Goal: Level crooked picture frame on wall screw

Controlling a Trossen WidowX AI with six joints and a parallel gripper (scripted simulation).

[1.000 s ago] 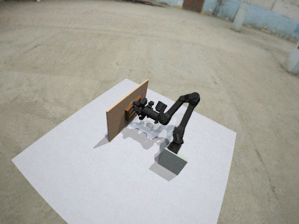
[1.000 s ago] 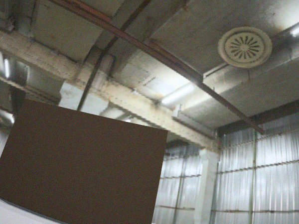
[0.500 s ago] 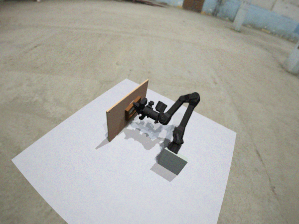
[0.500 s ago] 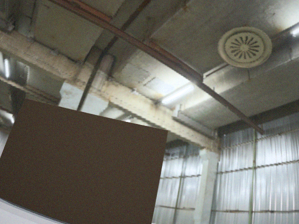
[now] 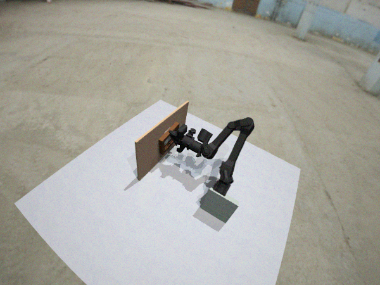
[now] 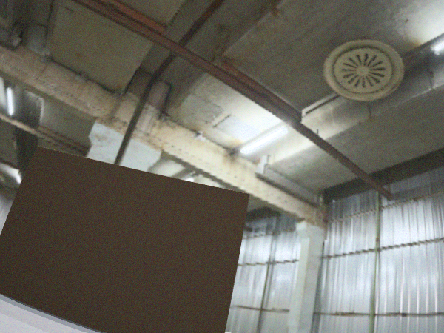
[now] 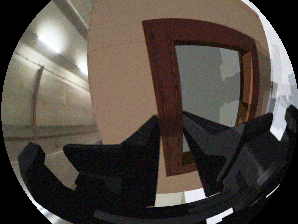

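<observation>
The brown wooden picture frame is 5 cm below my gripper tip, 1 cm to the right of it and 1 cm ahead of it. From my gripper tip the other things lie so: wall board 7 cm below, 2 cm ahead, 1 cm to the left.
</observation>
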